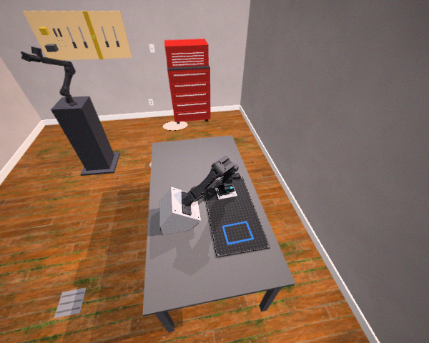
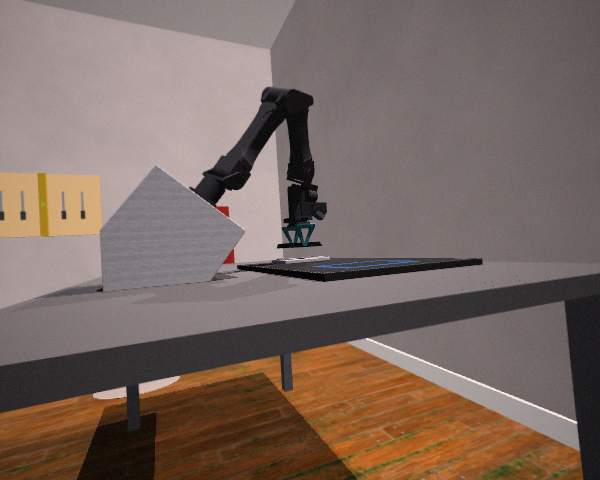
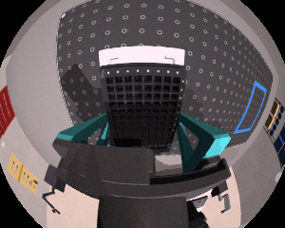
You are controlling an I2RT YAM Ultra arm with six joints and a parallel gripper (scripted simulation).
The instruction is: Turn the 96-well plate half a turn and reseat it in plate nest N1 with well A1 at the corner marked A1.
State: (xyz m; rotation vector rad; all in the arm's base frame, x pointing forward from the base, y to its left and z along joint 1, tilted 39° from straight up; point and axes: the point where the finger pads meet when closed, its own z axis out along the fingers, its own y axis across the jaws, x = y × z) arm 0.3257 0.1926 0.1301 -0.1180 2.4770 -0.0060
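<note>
The white plate nest N1 is 50 mm below my hand. Round my hand: dark 96-well plate (right at my hand).
</note>
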